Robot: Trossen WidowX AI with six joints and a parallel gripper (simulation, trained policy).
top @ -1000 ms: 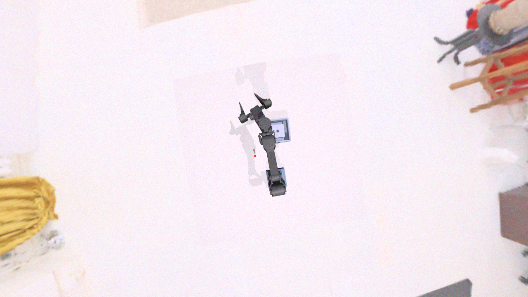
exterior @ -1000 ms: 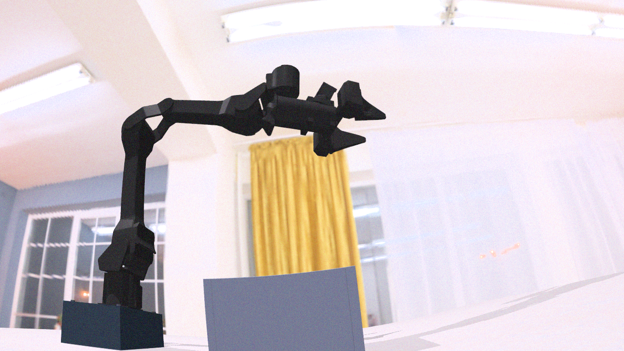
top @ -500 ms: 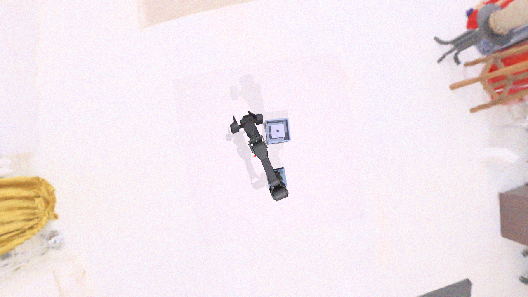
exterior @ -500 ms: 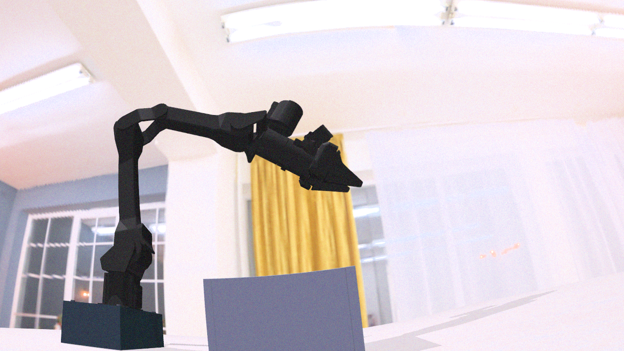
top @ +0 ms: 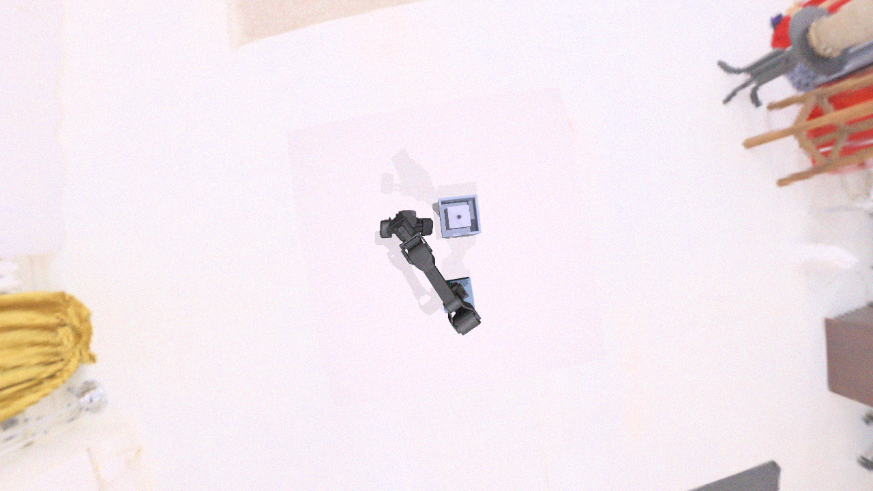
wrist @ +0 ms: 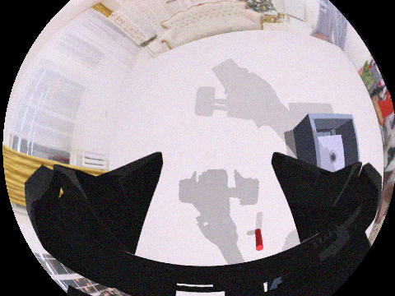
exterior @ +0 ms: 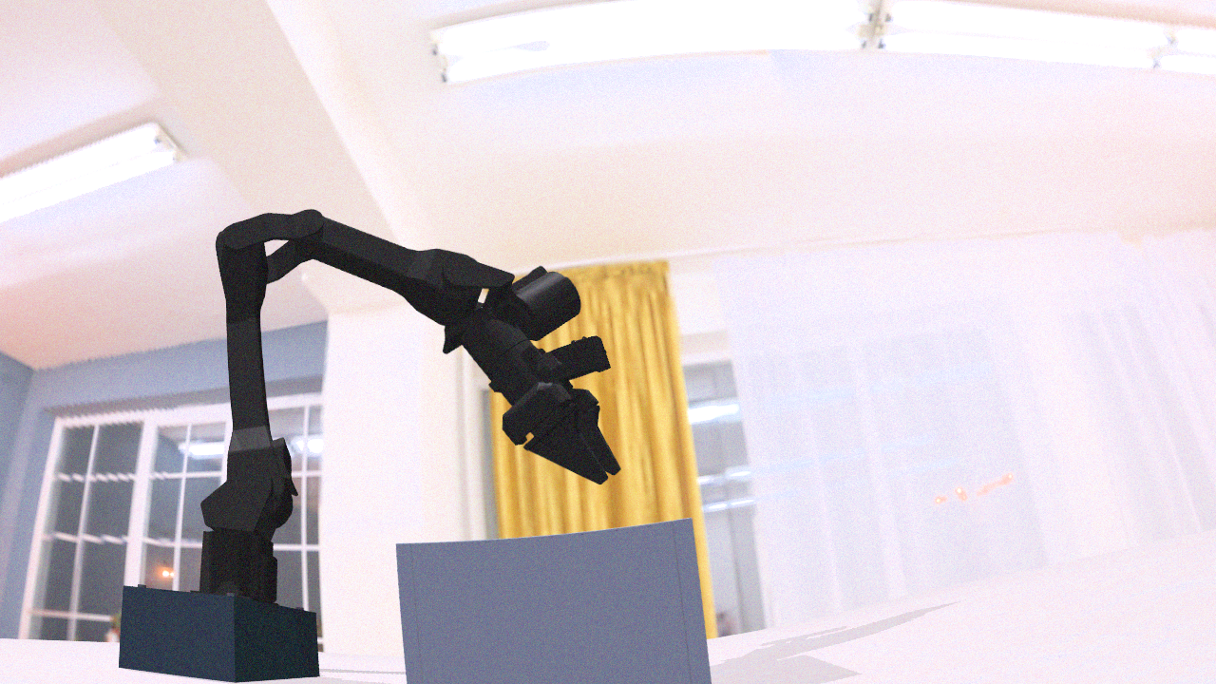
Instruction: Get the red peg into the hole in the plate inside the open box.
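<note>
My gripper tip is 17 cm past the red peg, 1 cm to the left of it and 16 cm above it. From my gripper tip the other things lie so: grey-blue box (7 cm behind, 22 cm to the right, 17 cm below).
</note>
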